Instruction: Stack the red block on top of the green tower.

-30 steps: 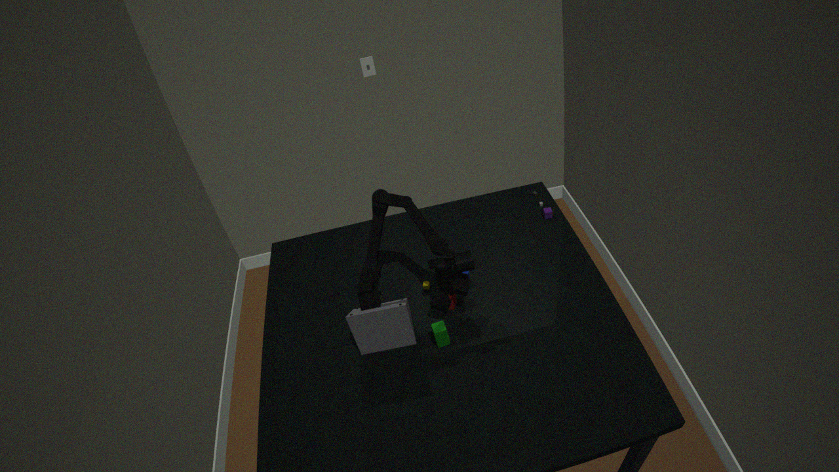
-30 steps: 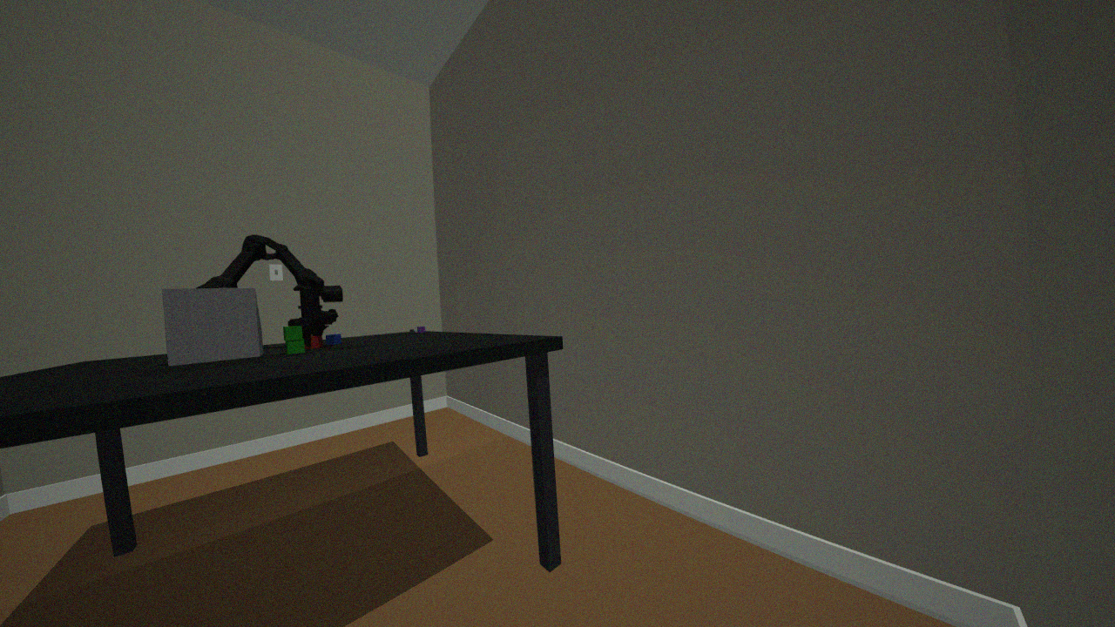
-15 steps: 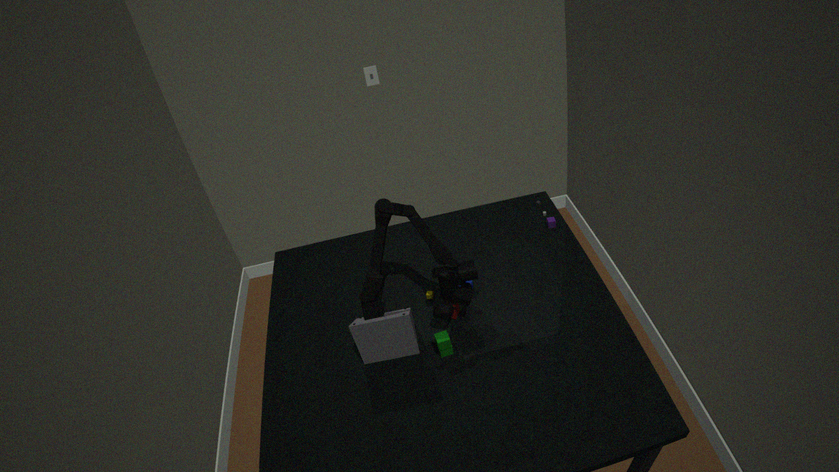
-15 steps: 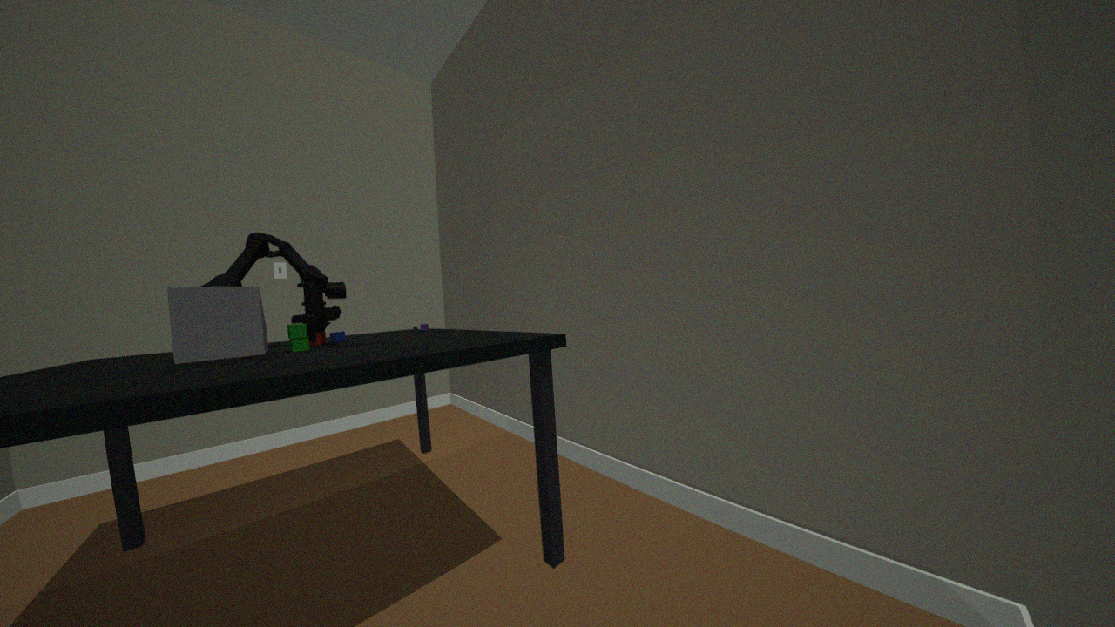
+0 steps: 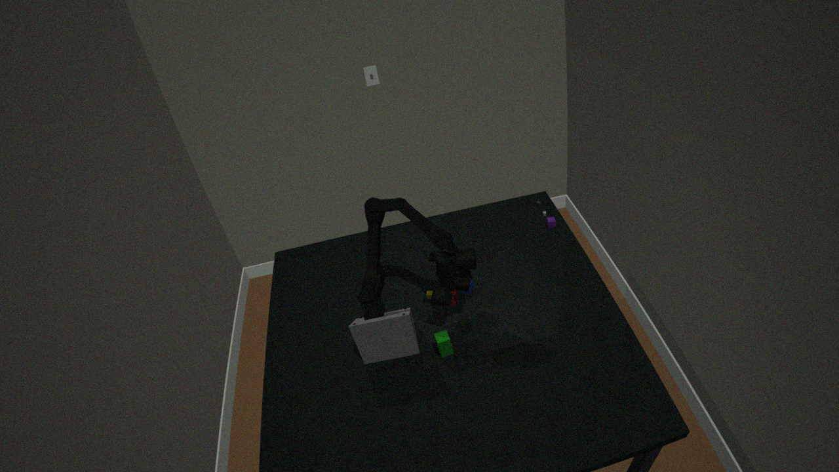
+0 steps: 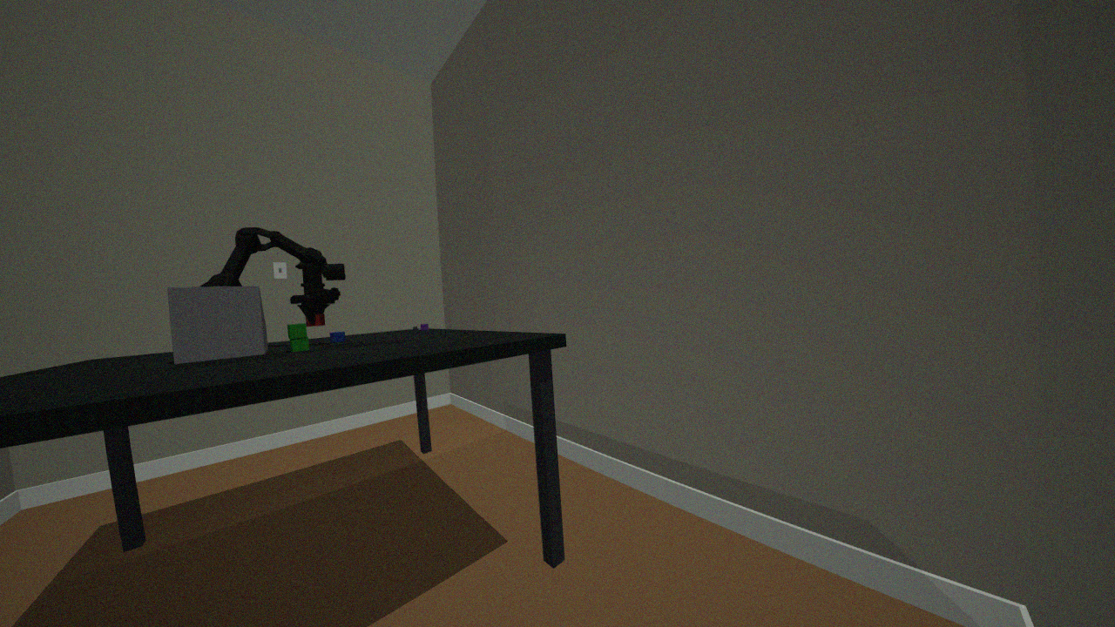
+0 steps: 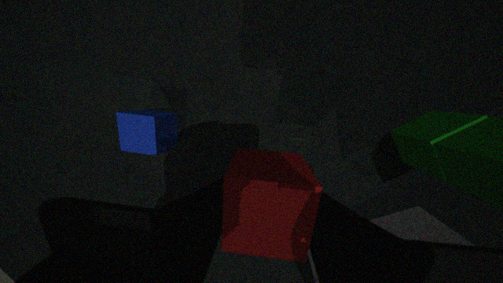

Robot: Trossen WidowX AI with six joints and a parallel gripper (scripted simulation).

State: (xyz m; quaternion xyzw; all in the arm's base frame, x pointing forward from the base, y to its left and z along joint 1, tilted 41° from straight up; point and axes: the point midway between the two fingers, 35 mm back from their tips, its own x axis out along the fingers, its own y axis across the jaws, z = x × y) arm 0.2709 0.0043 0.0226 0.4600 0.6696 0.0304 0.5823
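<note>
Now: gripper tip 9 cm short of the blue block, 10 cm to the right of it and 6 cm above it. The rest, counted from my gripper tip: small yellow block 5 cm behind, 12 cm to the left, 7 cm below; red block 1 cm above; purple block 55 cm ahead, 30 cm to the left, 6 cm below.
</note>
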